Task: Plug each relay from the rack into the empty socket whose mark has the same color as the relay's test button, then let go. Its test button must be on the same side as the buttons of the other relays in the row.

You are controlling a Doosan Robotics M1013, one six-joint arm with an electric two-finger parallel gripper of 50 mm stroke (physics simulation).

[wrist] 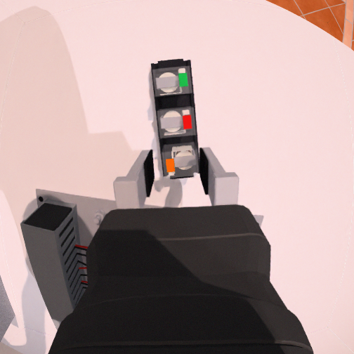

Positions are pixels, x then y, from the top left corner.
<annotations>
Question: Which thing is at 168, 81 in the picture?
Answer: A relay.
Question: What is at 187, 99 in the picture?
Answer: A black rack.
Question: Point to a relay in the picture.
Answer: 179, 159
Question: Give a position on a grey mounting plate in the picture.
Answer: At 86, 206
</annotations>
